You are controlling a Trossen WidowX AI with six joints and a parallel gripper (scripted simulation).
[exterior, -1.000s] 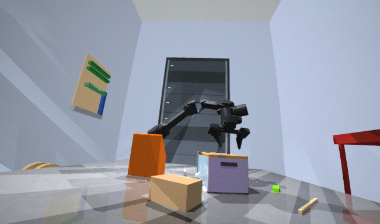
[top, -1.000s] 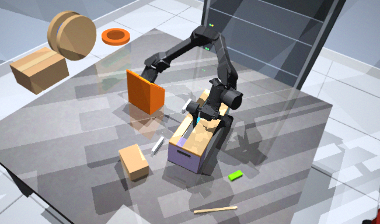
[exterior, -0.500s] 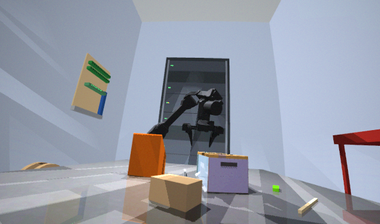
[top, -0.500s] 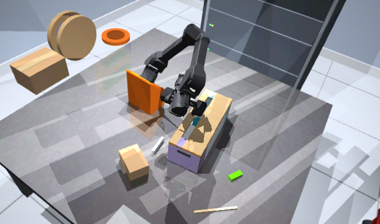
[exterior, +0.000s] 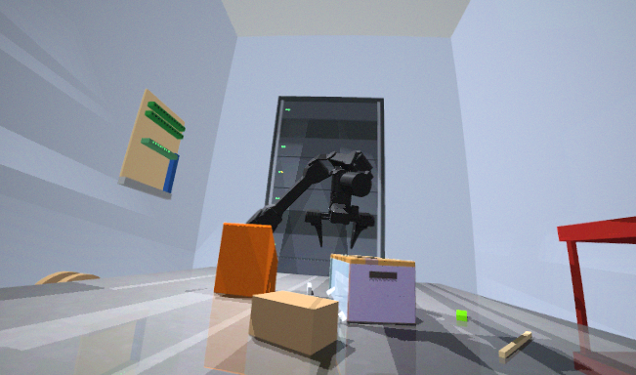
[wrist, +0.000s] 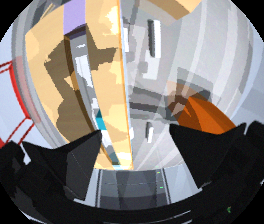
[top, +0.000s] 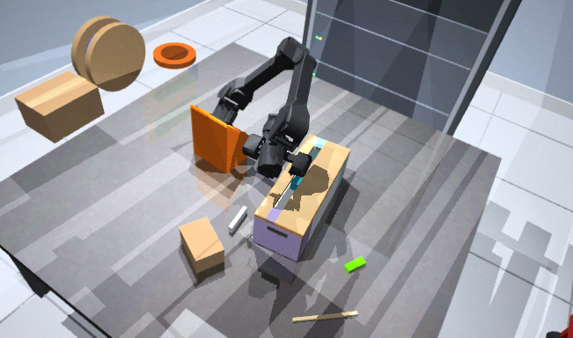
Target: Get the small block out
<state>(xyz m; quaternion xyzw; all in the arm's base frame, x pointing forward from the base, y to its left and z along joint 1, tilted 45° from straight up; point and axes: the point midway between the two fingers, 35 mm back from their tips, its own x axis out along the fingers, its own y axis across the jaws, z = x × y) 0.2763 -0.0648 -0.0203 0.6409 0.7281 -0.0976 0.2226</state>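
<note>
The long box is 9 cm below my gripper tip, 4 cm ahead of it and 3 cm to the left of it. Also, from my gripper tip: teal block: 6 cm below, 5 cm ahead, 4 cm to the left; wooden stick: 33 cm ahead, 21 cm to the right, 15 cm below.
</note>
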